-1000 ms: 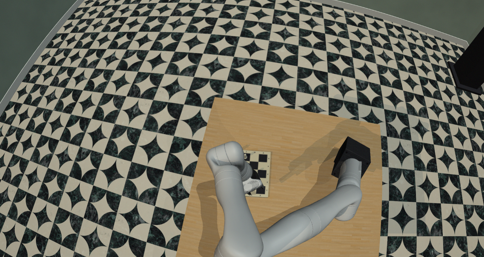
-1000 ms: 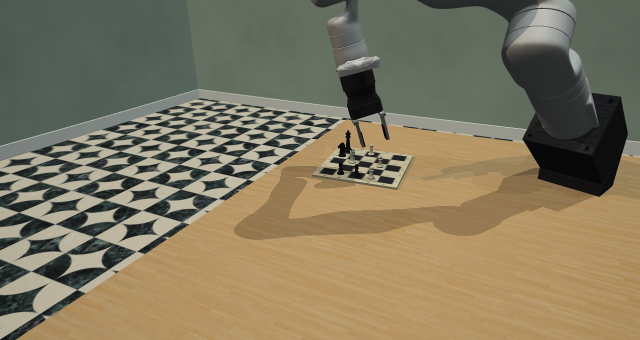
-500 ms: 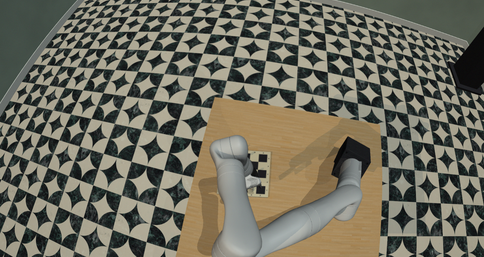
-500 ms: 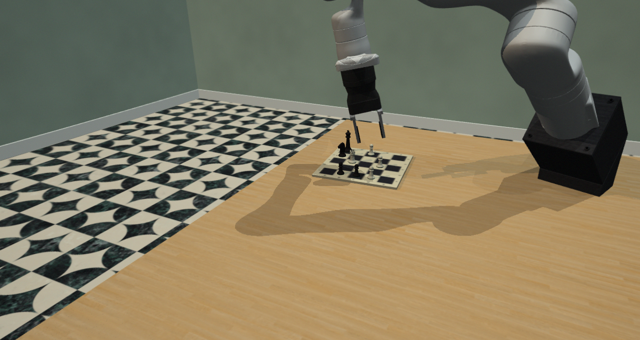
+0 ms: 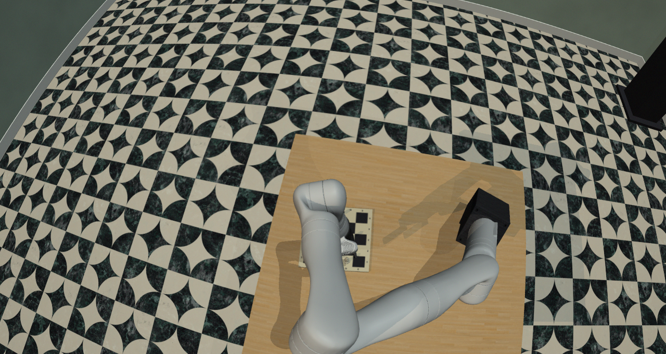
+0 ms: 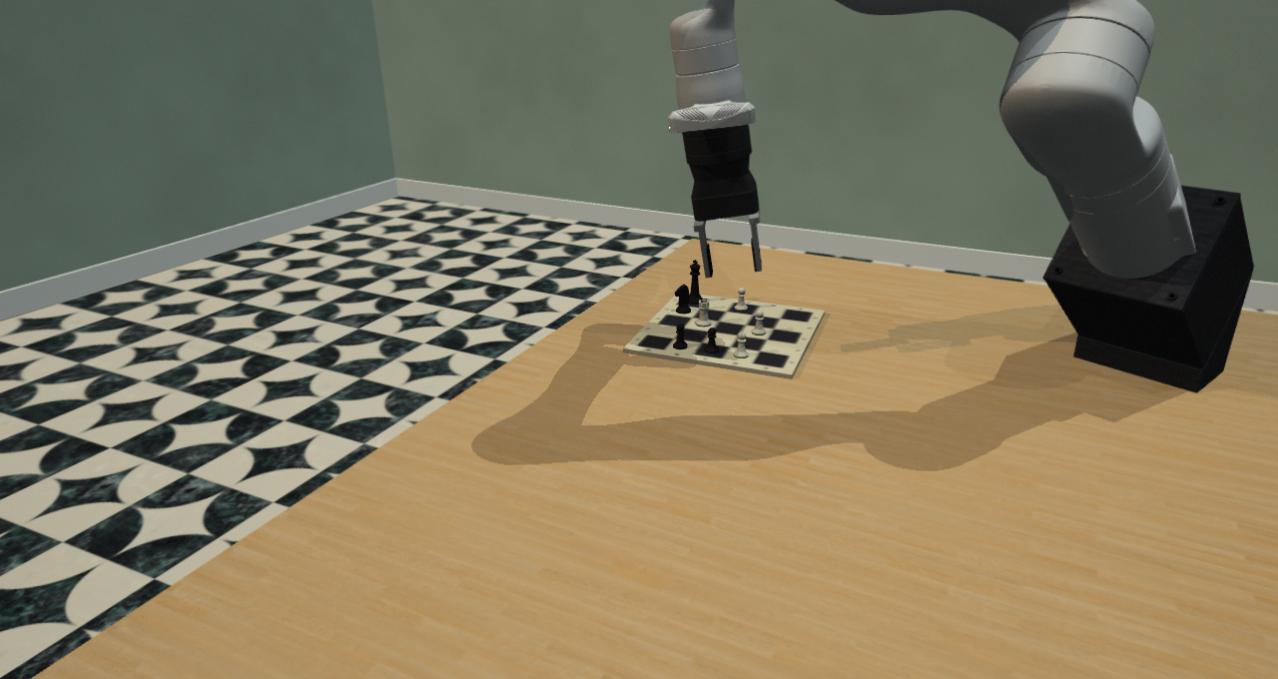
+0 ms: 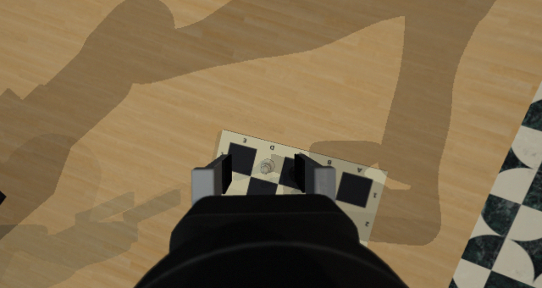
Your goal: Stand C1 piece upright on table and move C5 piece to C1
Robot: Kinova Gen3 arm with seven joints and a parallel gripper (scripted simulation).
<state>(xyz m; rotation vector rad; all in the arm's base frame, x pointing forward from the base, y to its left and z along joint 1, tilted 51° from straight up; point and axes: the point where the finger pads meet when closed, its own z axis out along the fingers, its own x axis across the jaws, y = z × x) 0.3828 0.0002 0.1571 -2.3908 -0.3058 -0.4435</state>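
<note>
Right now my hand is 140 mm above the chessboard, 100 mm to the left of it and 40 mm short of it. Also, from my hand: black knight 120 mm to the right, 120 mm below, 120 mm ahead; then black king 170 mm to the right, 120 mm ahead, 100 mm below.
</note>
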